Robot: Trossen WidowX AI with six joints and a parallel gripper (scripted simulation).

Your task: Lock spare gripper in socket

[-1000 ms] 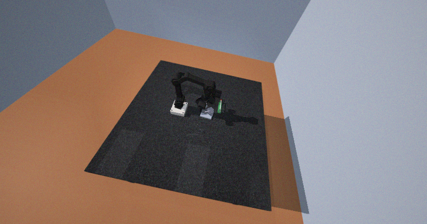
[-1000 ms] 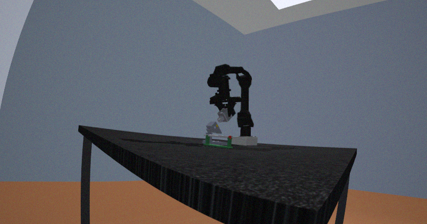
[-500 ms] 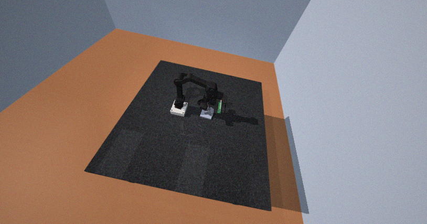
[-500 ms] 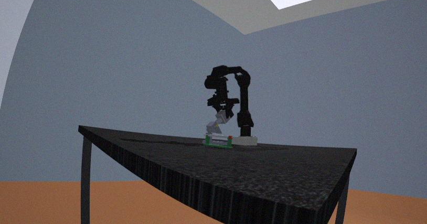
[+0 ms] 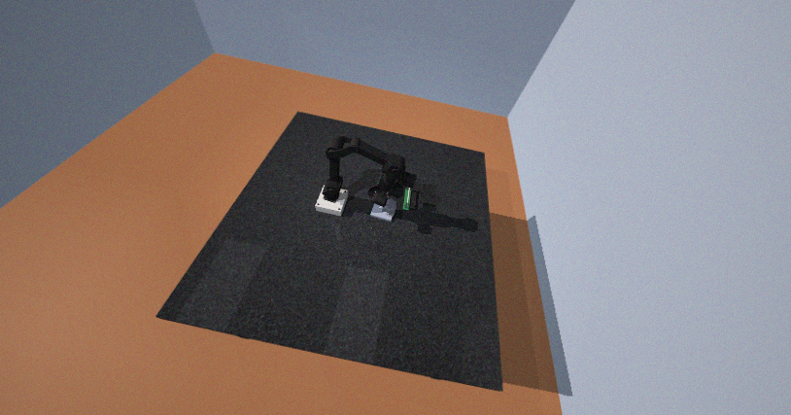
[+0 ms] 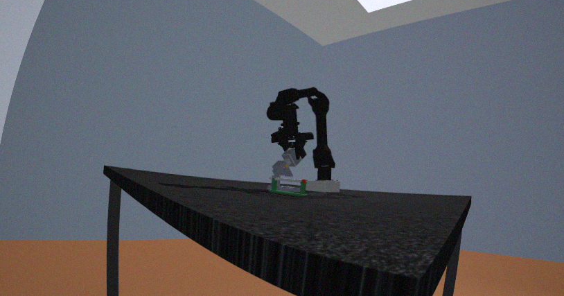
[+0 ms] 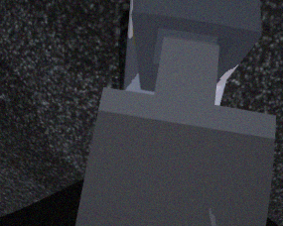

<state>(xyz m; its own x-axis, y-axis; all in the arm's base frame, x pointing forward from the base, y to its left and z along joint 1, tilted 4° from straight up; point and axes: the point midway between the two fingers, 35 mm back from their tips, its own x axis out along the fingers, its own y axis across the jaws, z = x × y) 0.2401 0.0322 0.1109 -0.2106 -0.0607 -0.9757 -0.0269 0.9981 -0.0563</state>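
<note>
My gripper tip is now 14 cm short of the green cradle, 13 cm to the right of it and 10 cm above it. Round my gripper tip: spare gripper 1 cm ahead, 1 cm above; then grey mount 5 cm ahead, 7 cm below.
</note>
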